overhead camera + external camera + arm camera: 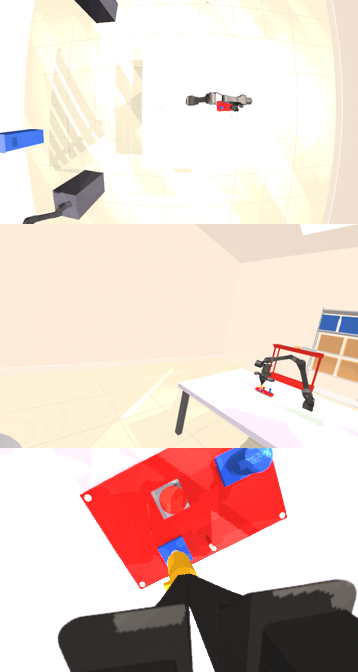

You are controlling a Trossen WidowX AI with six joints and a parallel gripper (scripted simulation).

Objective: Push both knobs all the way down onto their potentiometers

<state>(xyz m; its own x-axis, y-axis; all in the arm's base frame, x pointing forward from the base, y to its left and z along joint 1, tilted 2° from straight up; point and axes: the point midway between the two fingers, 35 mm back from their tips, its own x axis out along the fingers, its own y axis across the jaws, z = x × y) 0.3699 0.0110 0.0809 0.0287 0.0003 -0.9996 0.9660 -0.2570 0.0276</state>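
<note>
Now: gripper tip 7 cm past the blue knob, 5 cm to the left of it and 3 cm above it. Also, from my gripper tip: orange knob: 1 cm below.
</note>
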